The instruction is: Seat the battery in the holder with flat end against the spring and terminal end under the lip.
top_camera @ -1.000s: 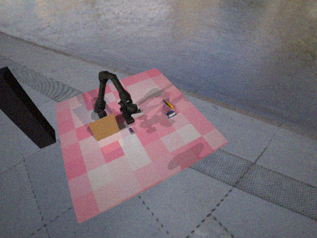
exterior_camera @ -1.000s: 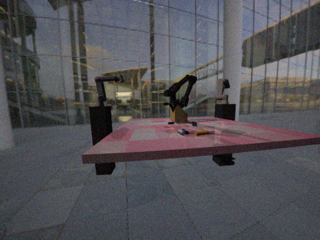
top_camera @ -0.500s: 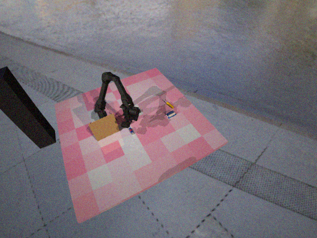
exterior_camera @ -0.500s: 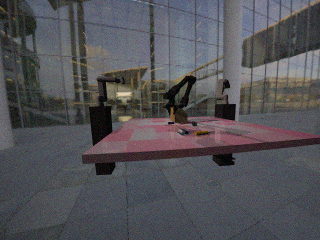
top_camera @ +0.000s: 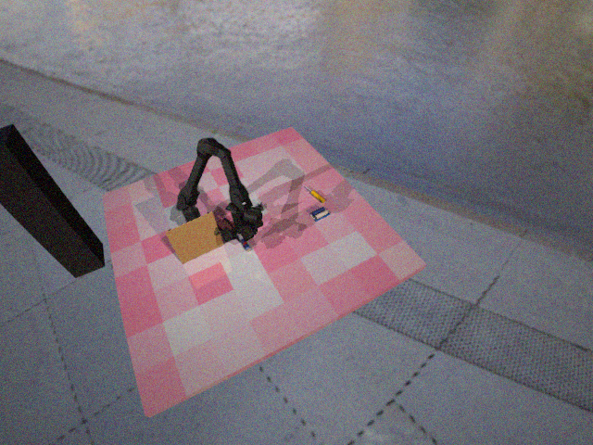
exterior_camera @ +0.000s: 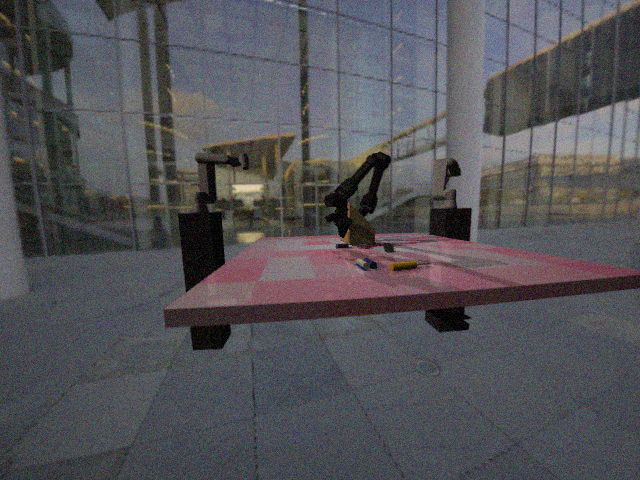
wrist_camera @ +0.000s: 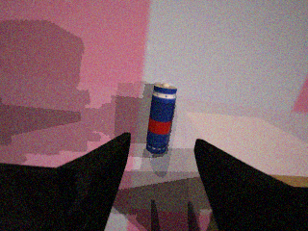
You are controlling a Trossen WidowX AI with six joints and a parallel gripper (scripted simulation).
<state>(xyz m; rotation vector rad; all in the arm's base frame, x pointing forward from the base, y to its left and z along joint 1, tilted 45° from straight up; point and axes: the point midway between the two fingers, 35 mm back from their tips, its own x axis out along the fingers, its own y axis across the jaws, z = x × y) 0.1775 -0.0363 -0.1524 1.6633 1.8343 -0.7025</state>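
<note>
The battery is 4 cm below my gripper tip. From my gripper tip the other things lie so: yellow-handled screwdriver (45 cm ahead, 16 cm to the left, 4 cm below).
</note>
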